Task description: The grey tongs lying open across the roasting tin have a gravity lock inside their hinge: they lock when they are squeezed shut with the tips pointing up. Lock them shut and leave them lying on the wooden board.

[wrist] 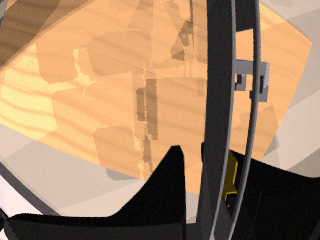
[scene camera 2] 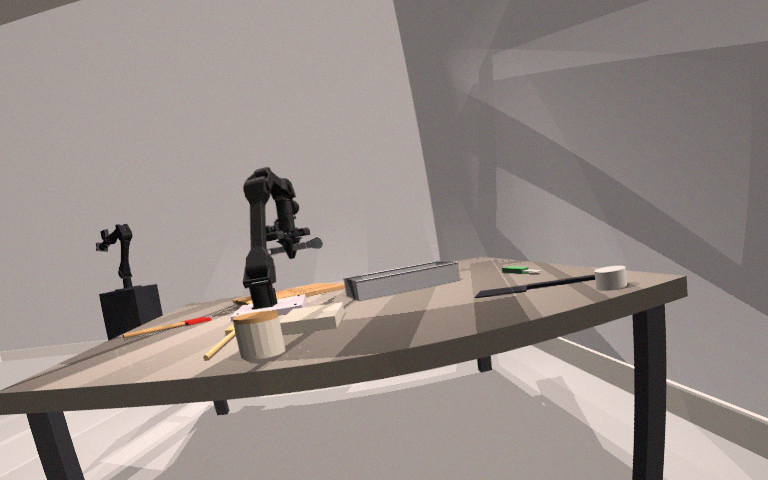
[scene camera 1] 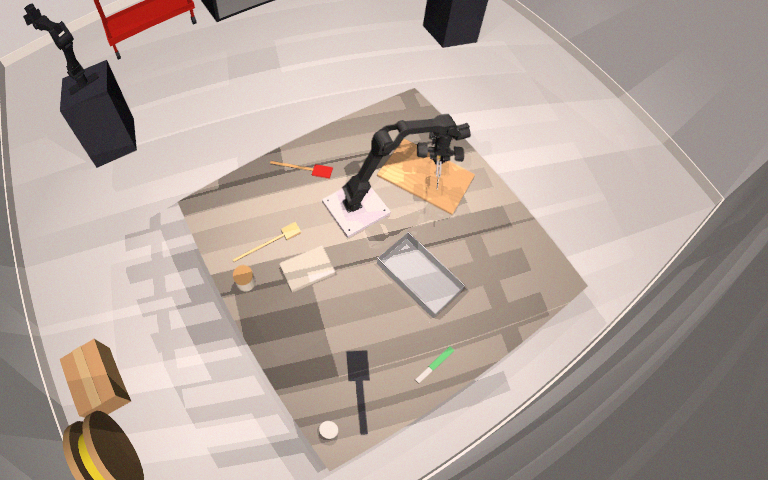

Labels:
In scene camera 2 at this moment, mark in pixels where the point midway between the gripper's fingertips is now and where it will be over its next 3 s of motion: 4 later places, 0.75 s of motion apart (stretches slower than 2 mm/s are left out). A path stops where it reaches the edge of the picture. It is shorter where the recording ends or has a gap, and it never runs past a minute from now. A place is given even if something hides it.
My gripper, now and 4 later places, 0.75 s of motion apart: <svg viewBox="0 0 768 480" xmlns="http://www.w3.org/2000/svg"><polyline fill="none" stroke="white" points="292,258 282,260 284,262 281,249 285,255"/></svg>

